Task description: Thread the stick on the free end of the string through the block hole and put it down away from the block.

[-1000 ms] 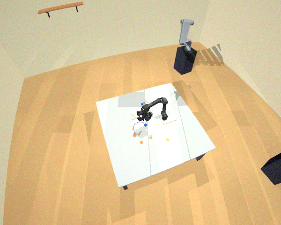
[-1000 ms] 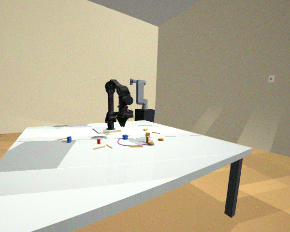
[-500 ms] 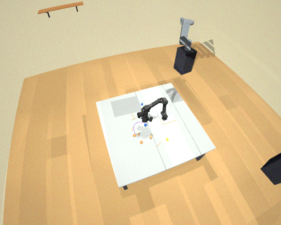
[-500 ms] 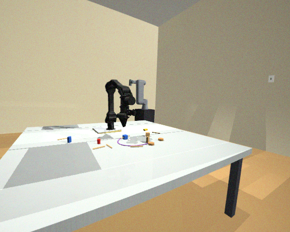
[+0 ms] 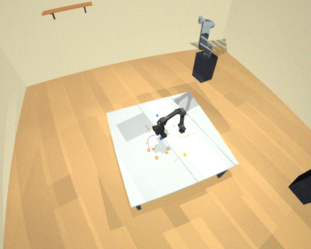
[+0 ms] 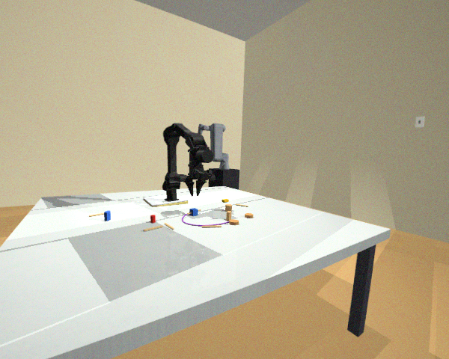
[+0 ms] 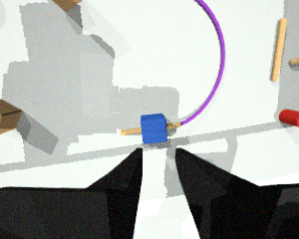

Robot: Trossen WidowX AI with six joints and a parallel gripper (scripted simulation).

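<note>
Now: gripper tip 10 mm past the blue block and 80 mm above it. Also, from my gripper tip: round wooden button: 200 mm ahead, 60 mm to the left, 80 mm below; then thin wooden stick: 10 mm behind, 10 mm to the right, 80 mm below; then red cylinder: 10 mm behind, 200 mm to the right, 80 mm below.
</note>
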